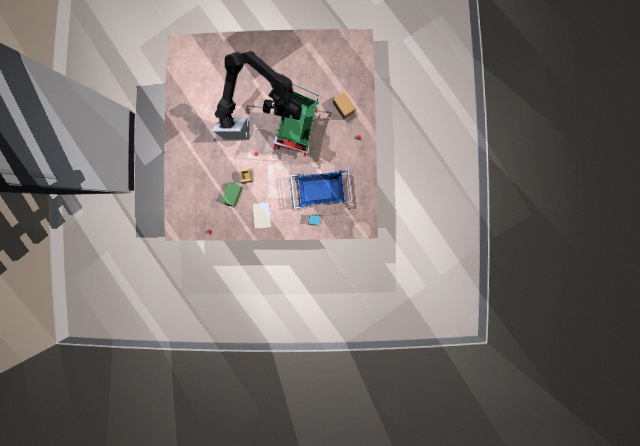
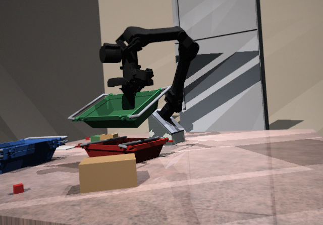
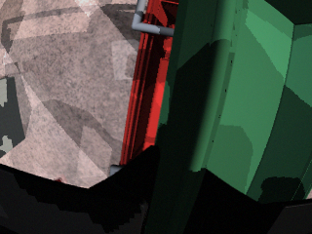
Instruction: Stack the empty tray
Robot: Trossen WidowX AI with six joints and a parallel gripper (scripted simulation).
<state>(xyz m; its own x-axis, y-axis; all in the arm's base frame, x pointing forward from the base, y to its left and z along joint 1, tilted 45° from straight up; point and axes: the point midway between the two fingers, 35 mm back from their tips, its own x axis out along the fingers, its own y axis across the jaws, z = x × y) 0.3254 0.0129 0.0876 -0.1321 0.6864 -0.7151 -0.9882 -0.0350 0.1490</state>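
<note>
The green tray lies 8 cm ahead of my gripper tip and 1 cm to the right of it. The rest, counted from my gripper tip: white card: 55 cm to the right, 18 cm below, 9 cm behind; then green block: 44 cm to the right, 28 cm behind, 16 cm below; then small tan box: 32 cm to the right, 21 cm behind, 16 cm below.
</note>
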